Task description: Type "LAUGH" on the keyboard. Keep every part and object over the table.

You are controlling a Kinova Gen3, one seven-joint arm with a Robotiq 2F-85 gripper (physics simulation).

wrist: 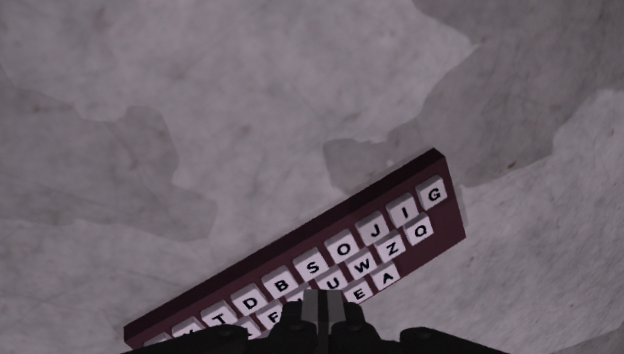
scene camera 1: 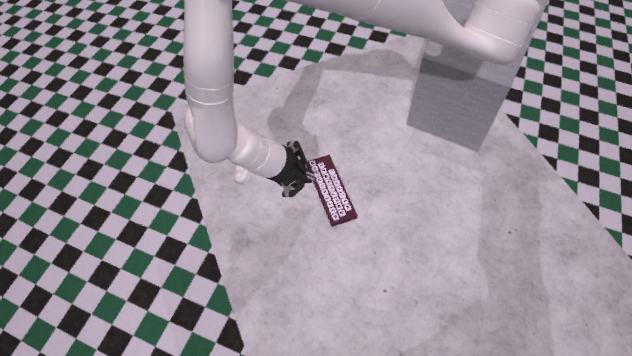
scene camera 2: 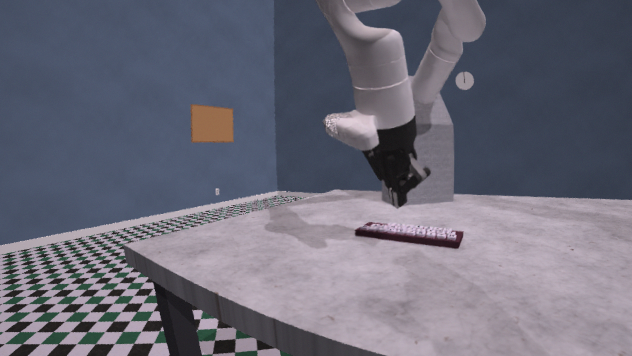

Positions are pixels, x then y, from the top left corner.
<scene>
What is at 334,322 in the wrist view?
My gripper.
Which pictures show my gripper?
The wrist view, scene camera 1 and scene camera 2: all of them.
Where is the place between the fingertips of my gripper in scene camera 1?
311,178
</scene>
